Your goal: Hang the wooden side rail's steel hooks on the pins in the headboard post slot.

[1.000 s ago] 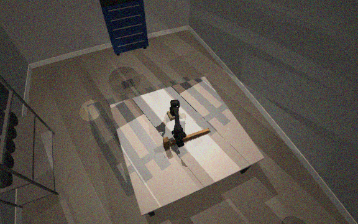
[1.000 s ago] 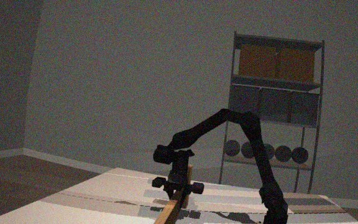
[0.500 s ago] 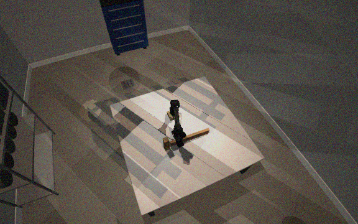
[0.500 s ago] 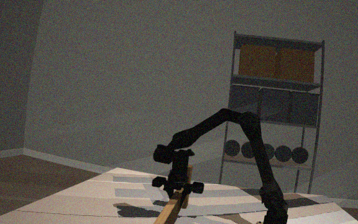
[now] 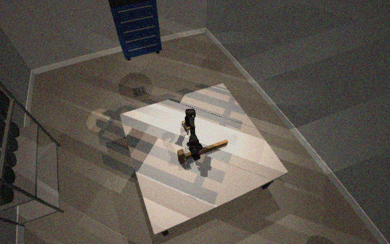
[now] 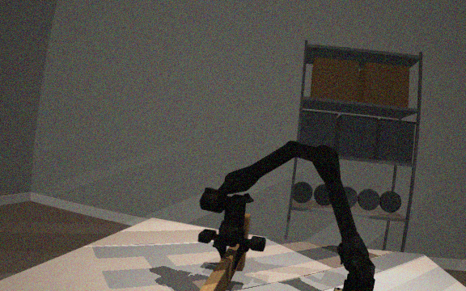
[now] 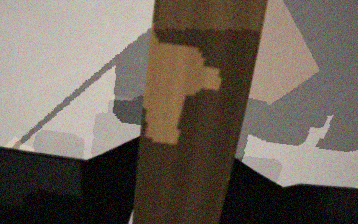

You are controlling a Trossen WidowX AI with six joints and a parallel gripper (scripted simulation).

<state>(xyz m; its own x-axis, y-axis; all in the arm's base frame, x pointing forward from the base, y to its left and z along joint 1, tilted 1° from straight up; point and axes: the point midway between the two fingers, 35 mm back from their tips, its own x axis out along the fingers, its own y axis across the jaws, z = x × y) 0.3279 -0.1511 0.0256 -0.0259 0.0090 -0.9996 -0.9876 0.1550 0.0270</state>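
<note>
The headboard post lies 20 mm behind my gripper tip, 110 mm to the right of it and 40 mm above it.
</note>
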